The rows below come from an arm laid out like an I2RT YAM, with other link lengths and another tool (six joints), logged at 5 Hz.
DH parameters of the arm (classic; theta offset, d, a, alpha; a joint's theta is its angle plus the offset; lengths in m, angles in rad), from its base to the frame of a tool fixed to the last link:
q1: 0 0.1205 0.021 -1.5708
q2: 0 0 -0.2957 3.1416
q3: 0.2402 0 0.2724 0
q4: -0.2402 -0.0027 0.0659 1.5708
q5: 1.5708 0.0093 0 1.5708
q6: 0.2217 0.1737 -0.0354 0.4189
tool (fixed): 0 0.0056 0 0
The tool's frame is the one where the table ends.
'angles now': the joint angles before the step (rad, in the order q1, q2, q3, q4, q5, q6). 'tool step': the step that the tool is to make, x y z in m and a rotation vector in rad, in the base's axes. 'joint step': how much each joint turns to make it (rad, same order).
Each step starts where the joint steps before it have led.
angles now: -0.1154 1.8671 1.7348 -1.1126 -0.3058 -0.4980
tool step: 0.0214 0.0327 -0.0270 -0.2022 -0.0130 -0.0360
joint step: 0.1703 0.0419 -0.0003 0.0838 0.2603 0.1264
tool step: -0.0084 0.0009 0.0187 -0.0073 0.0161 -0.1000
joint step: 0.0216 -0.0240 0.0420 -0.0803 0.0488 0.1116
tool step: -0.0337 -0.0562 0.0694 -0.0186 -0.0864 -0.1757
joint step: -0.1073 -0.1684 0.0248 -0.1087 0.0453 0.0553
